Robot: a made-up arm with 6 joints.
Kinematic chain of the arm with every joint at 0, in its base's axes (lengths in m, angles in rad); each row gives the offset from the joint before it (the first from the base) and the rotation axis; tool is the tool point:
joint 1: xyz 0 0 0.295 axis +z
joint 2: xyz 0 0 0 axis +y
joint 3: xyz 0 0 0.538 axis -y
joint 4: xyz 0 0 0 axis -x
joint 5: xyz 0.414 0 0 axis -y
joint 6: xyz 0 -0.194 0 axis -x
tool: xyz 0 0 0
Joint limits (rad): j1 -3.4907..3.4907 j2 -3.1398..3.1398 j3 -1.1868..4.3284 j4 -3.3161..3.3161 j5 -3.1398..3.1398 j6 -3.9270..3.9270
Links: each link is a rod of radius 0.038 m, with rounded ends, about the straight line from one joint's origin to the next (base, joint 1, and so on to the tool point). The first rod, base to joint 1, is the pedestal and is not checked.
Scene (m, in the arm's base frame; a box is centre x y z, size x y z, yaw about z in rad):
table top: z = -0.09
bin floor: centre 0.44 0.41 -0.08 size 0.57 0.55 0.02 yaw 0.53
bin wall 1: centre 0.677 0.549 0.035 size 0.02 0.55 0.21 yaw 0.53
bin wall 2: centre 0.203 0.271 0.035 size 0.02 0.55 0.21 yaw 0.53
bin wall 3: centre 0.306 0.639 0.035 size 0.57 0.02 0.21 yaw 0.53
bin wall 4: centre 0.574 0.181 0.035 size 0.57 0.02 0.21 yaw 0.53
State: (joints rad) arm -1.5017 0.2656 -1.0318 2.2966 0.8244 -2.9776
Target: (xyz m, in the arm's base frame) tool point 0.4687 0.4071 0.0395
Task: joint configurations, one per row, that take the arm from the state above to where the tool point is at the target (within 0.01 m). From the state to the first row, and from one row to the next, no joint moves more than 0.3 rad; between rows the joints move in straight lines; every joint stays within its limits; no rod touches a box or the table.
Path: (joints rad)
1: -1.2211 0.3452 -0.9587 2.3255 0.8244 -2.9776
2: -0.9406 0.4248 -0.8857 2.3545 0.8244 -2.9776
3: -0.6600 0.5045 -0.8126 2.3834 0.8244 -2.9776
4: -0.3794 0.5841 -0.7395 2.4124 0.8244 -2.9776
5: -0.0988 0.6637 -0.6664 2.4413 0.8244 -2.9776
6: 0.1817 0.7433 -0.5934 2.4703 0.8244 -2.9776
7: 0.4623 0.8229 -0.5203 2.4992 0.8244 -2.9776
8: 0.4683 1.0388 -0.4586 2.4690 0.8244 -2.9776
9: 0.4744 1.2547 -0.3969 2.4389 0.8244 -2.9776

